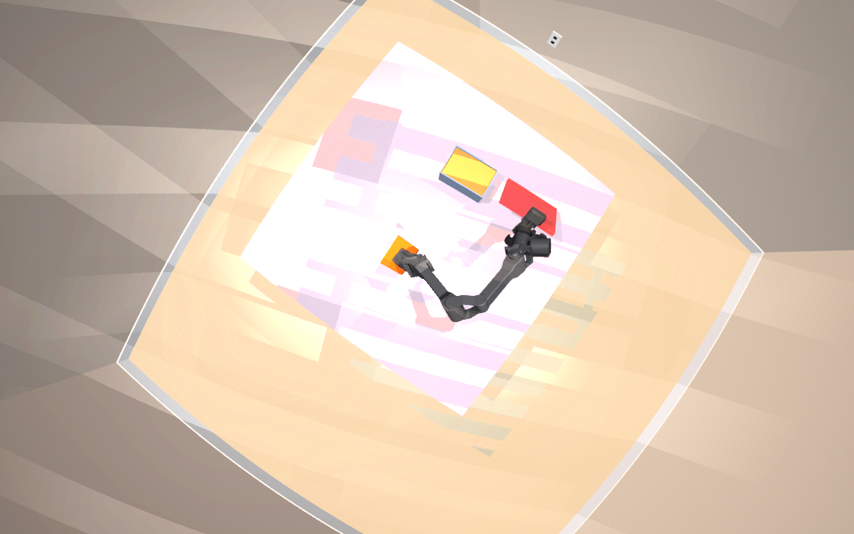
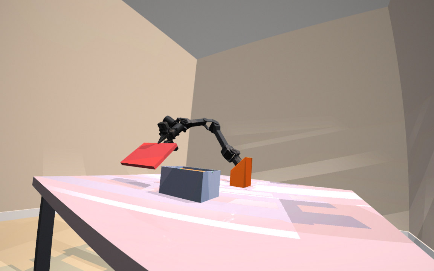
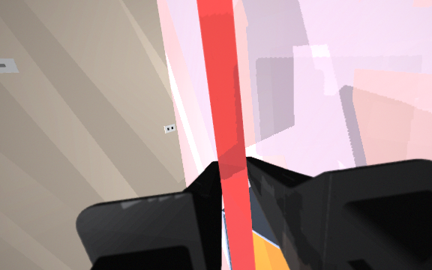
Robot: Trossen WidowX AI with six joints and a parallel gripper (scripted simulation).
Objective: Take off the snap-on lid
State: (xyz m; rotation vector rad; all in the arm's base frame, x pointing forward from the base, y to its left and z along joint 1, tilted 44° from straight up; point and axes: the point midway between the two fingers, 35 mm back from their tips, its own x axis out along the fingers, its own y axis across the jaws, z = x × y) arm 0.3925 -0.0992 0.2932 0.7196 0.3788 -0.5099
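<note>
The red lid is 60 mm ahead of my gripper tip, 10 mm to the left of it and 50 mm below it. Also, from my gripper tip: grey-blue storage box (20 mm ahead, 290 mm to the left, 150 mm below).
</note>
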